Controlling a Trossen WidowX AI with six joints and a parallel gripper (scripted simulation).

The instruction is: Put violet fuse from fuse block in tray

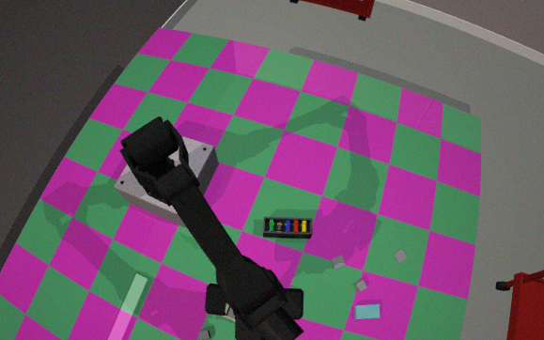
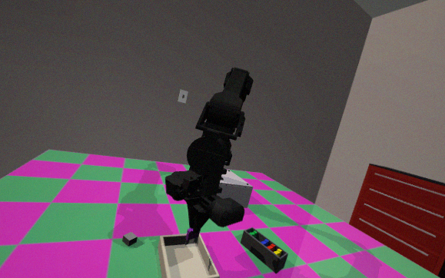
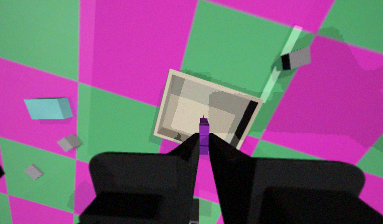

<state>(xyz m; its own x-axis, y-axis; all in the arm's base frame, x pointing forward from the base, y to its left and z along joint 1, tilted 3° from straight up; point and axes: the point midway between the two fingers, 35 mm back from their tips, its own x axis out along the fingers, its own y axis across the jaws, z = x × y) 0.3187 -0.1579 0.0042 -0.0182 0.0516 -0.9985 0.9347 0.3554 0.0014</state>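
Right now the violet fuse is 10 mm below my gripper tip. Round my gripper tip: beige tray (90 mm below); green fuse (50 mm behind, 200 mm to the left, 60 mm below); blue fuse (20 mm behind, 220 mm to the left, 60 mm below).
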